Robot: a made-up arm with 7 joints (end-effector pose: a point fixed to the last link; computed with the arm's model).
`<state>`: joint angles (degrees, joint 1 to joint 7).
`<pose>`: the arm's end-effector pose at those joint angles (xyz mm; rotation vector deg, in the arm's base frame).
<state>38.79 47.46 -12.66 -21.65 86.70 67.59 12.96</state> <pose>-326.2 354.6 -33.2 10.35 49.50 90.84</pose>
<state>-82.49 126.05 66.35 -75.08 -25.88 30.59 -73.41</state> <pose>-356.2 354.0 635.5 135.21 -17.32 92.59</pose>
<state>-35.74 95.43 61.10 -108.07 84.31 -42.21 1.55</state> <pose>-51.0 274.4 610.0 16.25 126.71 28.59</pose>
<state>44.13 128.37 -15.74 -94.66 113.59 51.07 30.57</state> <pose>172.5 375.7 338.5 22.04 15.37 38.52</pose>
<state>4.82 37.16 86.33 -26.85 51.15 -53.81 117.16</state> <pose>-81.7 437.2 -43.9 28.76 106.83 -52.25</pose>
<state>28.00 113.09 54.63 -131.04 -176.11 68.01 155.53</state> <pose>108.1 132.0 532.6 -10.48 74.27 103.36</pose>
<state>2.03 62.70 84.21 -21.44 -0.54 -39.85 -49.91</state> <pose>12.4 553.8 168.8 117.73 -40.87 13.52</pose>
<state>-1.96 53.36 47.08 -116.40 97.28 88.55 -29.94</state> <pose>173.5 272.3 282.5 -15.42 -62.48 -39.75</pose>
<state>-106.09 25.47 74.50 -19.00 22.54 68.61 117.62</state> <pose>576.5 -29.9 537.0 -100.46 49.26 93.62</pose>
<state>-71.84 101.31 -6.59 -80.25 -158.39 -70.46 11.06</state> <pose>109.8 401.2 637.2 100.72 77.07 -91.46</pose>
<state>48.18 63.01 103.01 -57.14 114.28 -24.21 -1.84</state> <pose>-264.7 488.6 436.7 -38.89 144.53 -71.95</pose>
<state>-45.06 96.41 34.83 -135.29 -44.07 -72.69 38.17</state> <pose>80.8 200.9 535.7 -59.75 39.03 119.84</pose>
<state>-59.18 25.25 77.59 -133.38 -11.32 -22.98 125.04</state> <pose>200.9 249.1 359.0 63.47 119.23 21.88</pose>
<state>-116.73 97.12 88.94 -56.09 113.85 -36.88 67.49</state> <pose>-57.4 545.1 464.9 68.29 -21.14 40.16</pose>
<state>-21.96 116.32 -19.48 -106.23 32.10 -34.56 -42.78</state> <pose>185.8 261.1 478.8 77.38 -97.71 -123.67</pose>
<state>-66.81 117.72 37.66 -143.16 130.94 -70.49 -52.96</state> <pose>-164.7 141.5 551.4 20.90 117.09 27.71</pose>
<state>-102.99 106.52 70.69 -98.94 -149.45 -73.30 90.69</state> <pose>-222.0 387.2 511.6 124.11 -97.21 51.62</pose>
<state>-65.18 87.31 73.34 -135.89 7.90 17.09 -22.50</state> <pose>-85.3 216.6 563.4 -91.78 86.97 -23.85</pose>
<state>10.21 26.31 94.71 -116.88 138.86 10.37 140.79</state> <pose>-81.4 330.9 223.4 149.89 -3.21 -13.27</pose>
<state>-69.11 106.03 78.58 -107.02 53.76 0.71 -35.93</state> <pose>-221.9 240.6 582.2 -63.39 95.28 -10.77</pose>
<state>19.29 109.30 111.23 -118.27 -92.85 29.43 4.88</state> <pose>-58.6 179.1 730.7 -125.90 16.22 -34.21</pose>
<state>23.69 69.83 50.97 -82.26 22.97 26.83 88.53</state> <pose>72.9 521.8 317.0 2.73 -103.78 74.78</pose>
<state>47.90 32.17 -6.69 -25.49 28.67 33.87 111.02</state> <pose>-454.8 236.0 -31.8 71.61 10.74 127.41</pose>
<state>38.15 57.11 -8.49 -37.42 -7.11 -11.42 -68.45</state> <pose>-237.2 441.1 11.9 36.61 25.49 -104.88</pose>
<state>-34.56 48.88 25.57 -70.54 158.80 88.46 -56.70</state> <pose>308.9 318.9 325.6 -88.74 -101.44 -52.49</pose>
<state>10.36 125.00 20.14 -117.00 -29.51 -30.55 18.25</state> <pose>221.6 199.1 524.2 52.96 -60.58 -156.87</pose>
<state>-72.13 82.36 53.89 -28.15 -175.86 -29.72 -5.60</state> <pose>190.8 555.2 472.9 103.44 31.20 -66.84</pose>
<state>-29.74 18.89 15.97 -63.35 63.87 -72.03 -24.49</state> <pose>349.2 168.7 74.8 32.08 -145.33 71.13</pose>
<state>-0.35 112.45 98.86 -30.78 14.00 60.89 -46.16</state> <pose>16.1 527.2 669.2 68.67 -54.73 35.34</pose>
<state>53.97 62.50 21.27 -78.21 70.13 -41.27 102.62</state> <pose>-94.4 455.9 189.2 -52.81 -103.35 87.70</pose>
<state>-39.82 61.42 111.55 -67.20 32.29 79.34 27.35</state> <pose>133.1 558.8 306.5 -60.86 -98.43 98.31</pose>
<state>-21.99 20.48 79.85 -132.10 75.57 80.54 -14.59</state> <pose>170.8 242.9 234.2 -11.54 -108.99 9.18</pose>
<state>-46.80 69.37 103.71 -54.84 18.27 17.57 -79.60</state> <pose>126.0 569.2 401.7 84.48 -77.25 58.37</pose>
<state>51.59 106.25 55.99 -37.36 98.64 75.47 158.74</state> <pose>103.9 511.5 471.4 34.50 22.98 -142.75</pose>
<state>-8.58 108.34 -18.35 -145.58 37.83 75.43 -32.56</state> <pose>162.1 226.8 323.3 59.55 -5.48 -96.16</pose>
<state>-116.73 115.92 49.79 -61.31 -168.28 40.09 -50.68</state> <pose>-303.6 446.7 464.4 42.26 88.15 64.39</pose>
